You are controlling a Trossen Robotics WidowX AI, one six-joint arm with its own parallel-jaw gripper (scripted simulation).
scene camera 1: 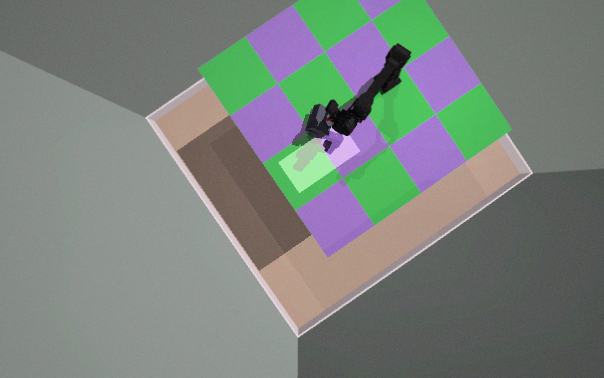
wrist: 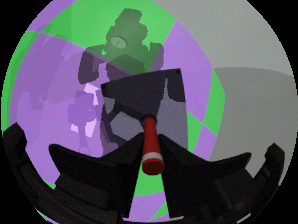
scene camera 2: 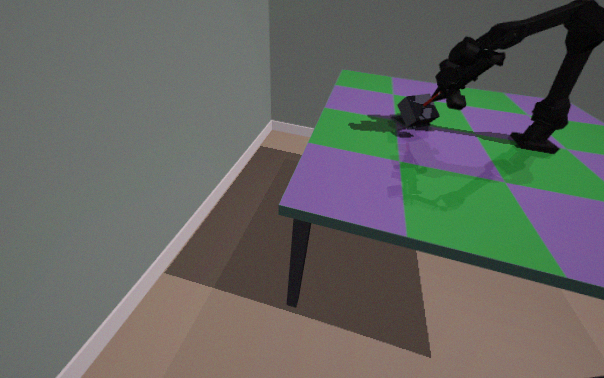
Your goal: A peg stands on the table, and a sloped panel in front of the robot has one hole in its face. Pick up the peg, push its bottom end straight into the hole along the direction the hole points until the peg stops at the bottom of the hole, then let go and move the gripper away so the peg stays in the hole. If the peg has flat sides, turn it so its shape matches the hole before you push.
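Observation:
There is a dark sloped panel (scene camera 2: 410,108) here, and I can find the panel in the wrist view (wrist: 161,93) too. As for my gripper (scene camera 2: 432,99), which also appears in the wrist view (wrist: 150,137), my gripper holds a red peg (wrist: 152,164).

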